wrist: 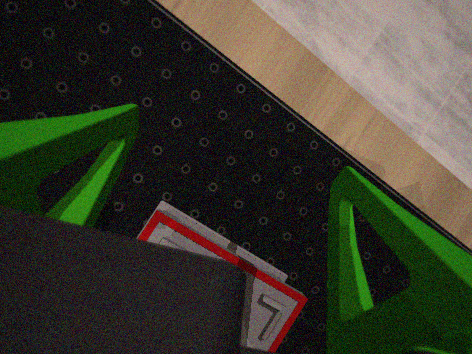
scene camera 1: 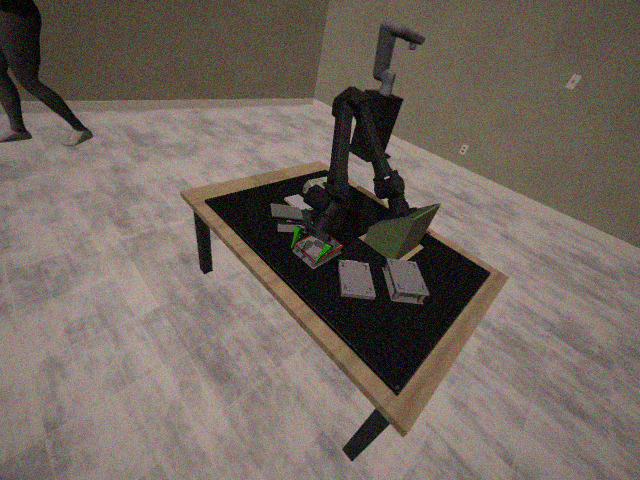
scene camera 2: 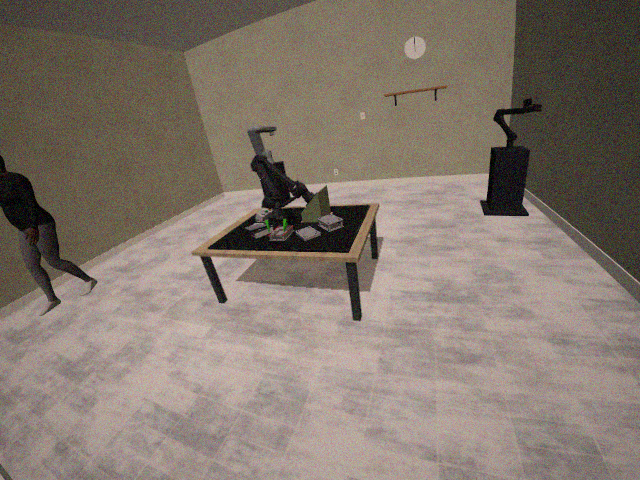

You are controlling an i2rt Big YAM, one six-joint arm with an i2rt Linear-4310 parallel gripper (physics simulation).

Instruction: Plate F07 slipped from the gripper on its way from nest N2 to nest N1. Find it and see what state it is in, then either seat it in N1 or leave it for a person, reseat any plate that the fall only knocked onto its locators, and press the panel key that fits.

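Where they show: gripper, fingertip midpoint: [wrist: 242, 147] [scene camera 1: 303, 255] [scene camera 2: 276, 232]; arm's base at its link origin: [scene camera 1: 401, 215] [scene camera 2: 312, 200].
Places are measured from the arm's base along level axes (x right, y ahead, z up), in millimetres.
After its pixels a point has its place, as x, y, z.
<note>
A grey plate-like piece with a red border [scene camera 1: 305, 253] @[65, 452, -89] [scene camera 2: 281, 235] @[29, 450, -89] [wrist: 280, 288] @[111, 456, -89] lies on a grey base near the table's front edge. In the wrist view it has an L-shaped corner mark, and the dark gripper body hides much of it. My gripper [scene camera 1: 311, 244] [scene camera 2: 276, 225] @[21, 504, -41] [wrist: 242, 147] @[21, 504, -41] is open and empty above it, with a green finger toward either side. A single grey plate [scene camera 1: 356, 279] @[-115, 350, -109] [scene camera 2: 308, 233] @[-127, 364, -109] lies to one side. Beyond it a grey plate [scene camera 1: 405, 273] @[-205, 192, -73] [scene camera 2: 330, 221] @[-239, 237, -74] sits raised over another grey layer. No plate number is legible, so I cannot tell which is F07.
A green wedge-shaped block [scene camera 1: 398, 233] @[-80, 119, -1] [scene camera 2: 317, 208] @[-94, 118, -24] stands behind the grey plates. Grey pieces [scene camera 1: 286, 210] @[288, 395, -54] [scene camera 2: 255, 226] @[288, 390, -57] lie on the gripper's other side, near a whitish rounded object [scene camera 1: 312, 184] @[438, 140, -60] partly behind the arm. A person [scene camera 1: 23, 67] [scene camera 2: 31, 222] is on the floor at the left.
</note>
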